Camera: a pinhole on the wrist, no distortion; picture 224 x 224 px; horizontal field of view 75.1 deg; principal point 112.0 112.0 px. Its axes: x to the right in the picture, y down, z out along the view. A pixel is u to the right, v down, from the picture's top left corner.
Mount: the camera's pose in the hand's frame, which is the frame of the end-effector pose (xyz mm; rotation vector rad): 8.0 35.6 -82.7 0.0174 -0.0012 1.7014
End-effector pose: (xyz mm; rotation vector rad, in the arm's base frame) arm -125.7 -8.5 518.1 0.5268 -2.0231 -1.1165
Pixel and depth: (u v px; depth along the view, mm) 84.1 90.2 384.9
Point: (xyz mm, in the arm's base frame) -408.7 82.6 421.0
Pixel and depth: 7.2 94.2 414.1
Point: -444.1 -37.3 232.6
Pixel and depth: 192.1 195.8 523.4
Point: -267.7 589.0 467.4
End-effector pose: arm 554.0 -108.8 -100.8 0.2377 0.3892 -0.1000
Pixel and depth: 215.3 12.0 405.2
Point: 952.4 138.9 166.5
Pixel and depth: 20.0 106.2 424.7
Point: 703.2 -421.2 129.4
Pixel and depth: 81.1 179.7 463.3
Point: 506.4 -285.7 294.3
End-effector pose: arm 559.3 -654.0 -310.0 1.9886 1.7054 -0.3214
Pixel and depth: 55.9 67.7 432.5
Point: 524.7 -679.1 -708.8
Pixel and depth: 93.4 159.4 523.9
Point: 536.0 -999.4 -626.8
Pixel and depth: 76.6 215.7 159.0
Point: 532.9 -774.7 -332.3
